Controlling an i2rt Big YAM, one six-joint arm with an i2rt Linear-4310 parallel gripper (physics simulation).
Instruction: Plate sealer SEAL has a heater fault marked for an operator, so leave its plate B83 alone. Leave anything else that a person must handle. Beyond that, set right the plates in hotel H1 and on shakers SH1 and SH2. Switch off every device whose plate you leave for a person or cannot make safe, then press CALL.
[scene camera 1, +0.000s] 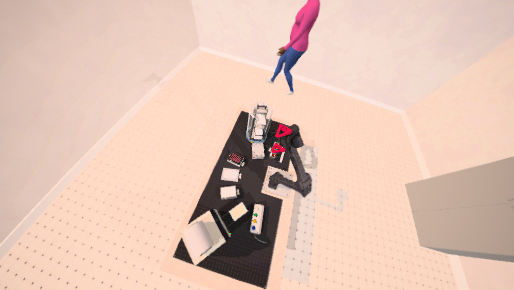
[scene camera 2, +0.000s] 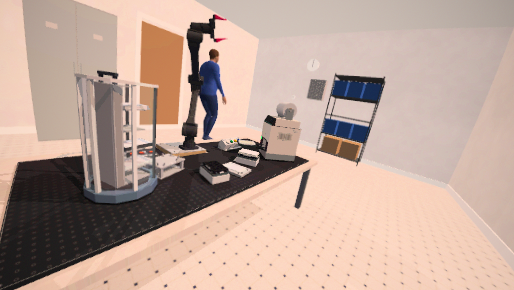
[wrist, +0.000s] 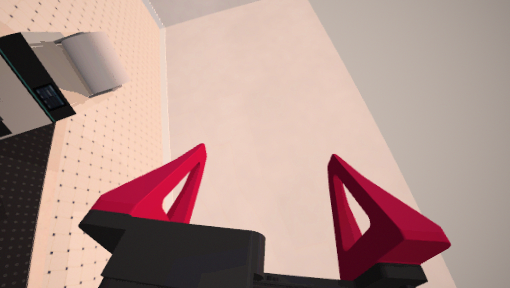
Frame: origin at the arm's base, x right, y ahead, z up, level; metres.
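Seen in the pictures: gripper, fingertip midpoint: (scene camera 1: 274, 144) (scene camera 2: 226, 29) (wrist: 266, 154); arm's base, origin of the base link: (scene camera 1: 273, 182) (scene camera 2: 189, 148).
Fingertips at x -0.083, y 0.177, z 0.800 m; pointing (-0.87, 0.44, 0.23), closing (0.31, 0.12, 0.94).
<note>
Offsets run from my fingertips to a thing's middle.
My gripper (scene camera 1: 280, 140) (scene camera 2: 226, 29) (wrist: 266, 154) is open and empty, high above the table beside the hotel. The plate hotel (scene camera 1: 260, 120) (scene camera 2: 116, 193) is a tall open-sided tower with plates on its levels. The sealer {dz -0.589, dx -0.491, dy +0.208 m} (scene camera 1: 200, 240) (scene camera 2: 282, 142) (wrist: 22, 107) stands at the other end; a cream plate {dz -0.719, dx -0.278, dy +0.054 m} (scene camera 1: 238, 211) lies on its extended tray. Two white-topped units {dz -0.797, dx +0.011, dy +0.254 m} (scene camera 1: 230, 174) {dz -0.742, dx -0.157, dy +0.198 m} (scene camera 1: 229, 192) lie between them; I cannot read which is SH1 or SH2. The button box {dz -0.775, dx -0.275, dy -0.123 m} (scene camera 1: 257, 219) (scene camera 2: 229, 144) has green, yellow and blue buttons. Plate labels are too small to read.
A dark-topped block {dz -0.755, dx +0.174, dy +0.266 m} (scene camera 1: 235, 159) (scene camera 2: 215, 171) and a low white stand (scene camera 1: 258, 151) (scene camera 2: 169, 165) are near the hotel. A panel with red parts is partly hidden under the gripper. A person in pink (scene camera 1: 306, 30) and one in blue (scene camera 2: 211, 82) stand beyond the table.
</note>
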